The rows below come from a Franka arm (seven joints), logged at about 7 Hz.
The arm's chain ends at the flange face. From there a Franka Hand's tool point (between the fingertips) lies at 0.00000 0.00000 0.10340 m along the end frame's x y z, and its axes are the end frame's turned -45 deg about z.
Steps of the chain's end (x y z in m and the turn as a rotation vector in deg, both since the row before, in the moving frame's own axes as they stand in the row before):
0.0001 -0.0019 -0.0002 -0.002 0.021 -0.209
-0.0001 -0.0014 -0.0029 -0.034 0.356 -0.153
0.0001 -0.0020 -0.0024 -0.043 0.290 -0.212
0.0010 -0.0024 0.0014 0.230 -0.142 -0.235
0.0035 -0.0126 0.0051 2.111 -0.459 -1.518
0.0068 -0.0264 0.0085 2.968 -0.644 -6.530
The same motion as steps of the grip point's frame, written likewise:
0.0014 -0.0012 -0.0002 -0.016 0.013 -0.209
0.0013 -0.0006 -0.0029 -0.276 0.228 -0.153
0.0018 -0.0009 -0.0024 -0.235 0.175 -0.212
0.0025 -0.0015 0.0014 0.263 0.062 -0.235
0.0134 -0.0097 0.0050 1.817 1.168 -1.518
0.0262 -0.0186 0.0084 2.554 1.643 -6.530

